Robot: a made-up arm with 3 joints.
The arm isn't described. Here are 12 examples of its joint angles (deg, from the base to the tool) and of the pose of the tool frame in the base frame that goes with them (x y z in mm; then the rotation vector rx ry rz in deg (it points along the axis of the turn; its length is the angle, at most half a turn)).
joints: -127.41 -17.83 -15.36
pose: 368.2 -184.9 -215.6 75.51 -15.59 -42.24
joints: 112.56 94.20 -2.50
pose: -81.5 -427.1 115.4 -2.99 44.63 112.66
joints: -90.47 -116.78 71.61
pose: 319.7 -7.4 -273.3 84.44 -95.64 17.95
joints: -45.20 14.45 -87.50
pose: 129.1 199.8 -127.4 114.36 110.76 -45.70
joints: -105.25 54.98 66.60
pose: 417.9 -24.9 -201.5 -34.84 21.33 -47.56
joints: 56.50 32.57 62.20
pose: -186.7 -122.4 162.2 48.86 22.44 103.18
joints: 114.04 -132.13 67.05
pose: -131.7 -402.0 40.0 -83.91 -87.89 25.26
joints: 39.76 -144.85 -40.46
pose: -231.7 9.1 85.3 -43.18 -21.28 -39.20
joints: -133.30 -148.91 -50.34
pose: 399.3 -238.1 -250.7 78.28 6.93 107.20
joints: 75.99 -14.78 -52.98
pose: -189.2 -230.5 105.8 -8.81 -137.73 -63.08
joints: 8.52 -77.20 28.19
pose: -94.7 126.9 -16.8 155.09 41.10 60.43
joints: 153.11 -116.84 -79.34
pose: 107.5 -503.6 -58.9 64.24 -1.43 24.32
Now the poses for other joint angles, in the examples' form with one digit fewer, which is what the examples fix.
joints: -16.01 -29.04 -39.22
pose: -1 185 -61 113.2 106.6 36.4
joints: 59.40 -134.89 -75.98
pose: -249 -131 106 1.8 -22.2 -37.2
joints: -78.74 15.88 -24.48
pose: 298 85 -194 78.2 37.6 -44.5
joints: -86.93 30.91 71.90
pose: 347 73 -174 -16.6 3.4 -22.0
